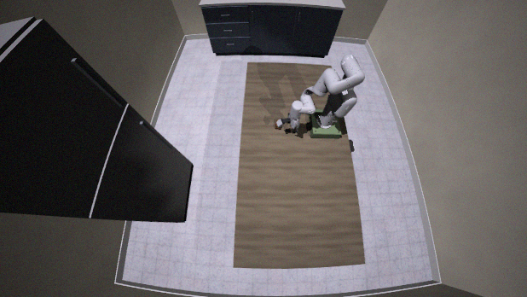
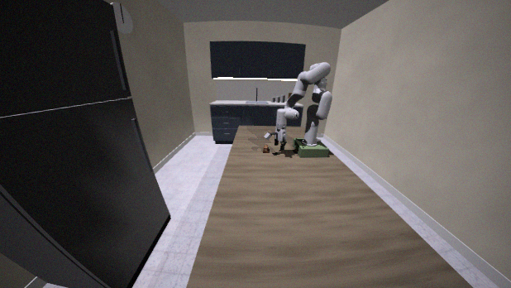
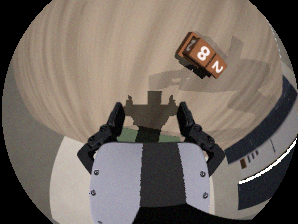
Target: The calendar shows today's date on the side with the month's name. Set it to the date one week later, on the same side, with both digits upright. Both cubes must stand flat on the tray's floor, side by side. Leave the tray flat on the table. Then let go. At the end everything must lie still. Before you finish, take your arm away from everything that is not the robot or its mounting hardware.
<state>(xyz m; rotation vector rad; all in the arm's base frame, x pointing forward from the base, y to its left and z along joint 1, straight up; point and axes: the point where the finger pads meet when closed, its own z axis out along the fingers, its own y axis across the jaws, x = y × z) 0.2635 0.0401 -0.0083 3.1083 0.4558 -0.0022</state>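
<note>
Now: the calendar cube 90 mm ahead of my hand, 70 mm to the right of it and 40 mm below it. The rest, counted from my hand: calendar tray 90 mm ahead, 60 mm to the right, 60 mm below.
</note>
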